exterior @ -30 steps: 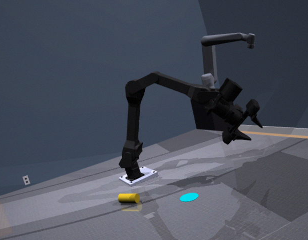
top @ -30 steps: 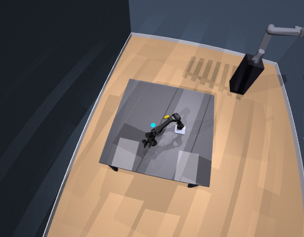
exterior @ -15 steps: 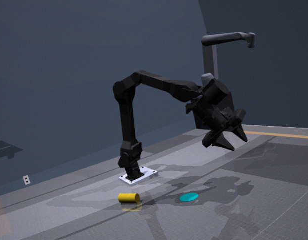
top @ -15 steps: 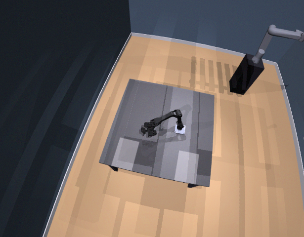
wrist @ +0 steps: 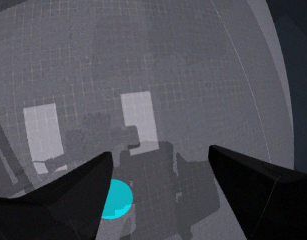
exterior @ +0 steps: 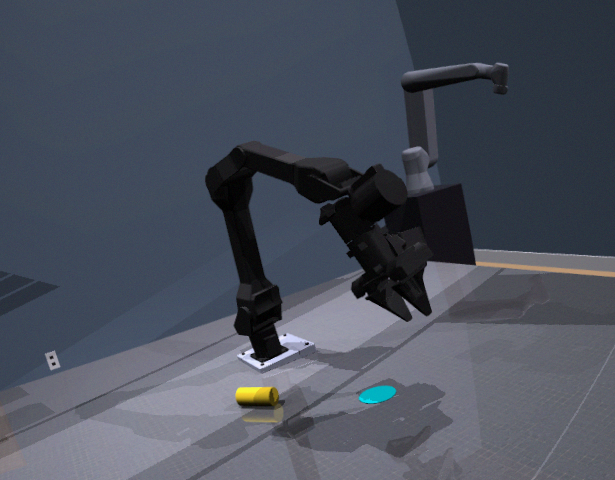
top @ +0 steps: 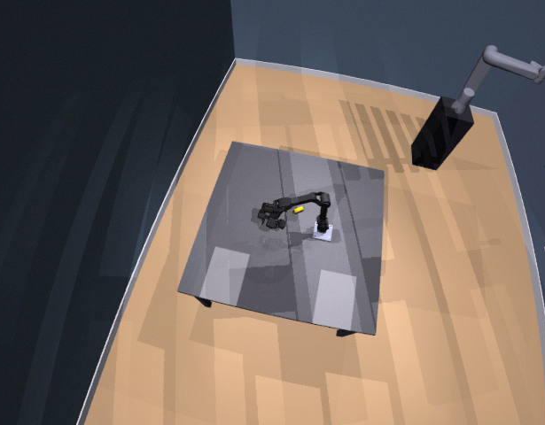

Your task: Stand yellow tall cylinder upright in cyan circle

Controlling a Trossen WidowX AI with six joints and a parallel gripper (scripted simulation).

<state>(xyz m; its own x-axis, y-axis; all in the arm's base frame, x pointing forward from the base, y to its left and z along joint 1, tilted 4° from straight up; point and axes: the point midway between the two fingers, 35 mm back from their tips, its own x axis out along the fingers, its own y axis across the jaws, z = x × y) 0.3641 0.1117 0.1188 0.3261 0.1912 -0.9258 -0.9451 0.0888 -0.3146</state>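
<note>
Right now the yellow tall cylinder is 190 mm behind my gripper tip, 220 mm to the right of it and 90 mm below it. From my gripper tip the other things lie so: cyan circle 40 mm behind, 80 mm to the right, 110 mm below.
</note>
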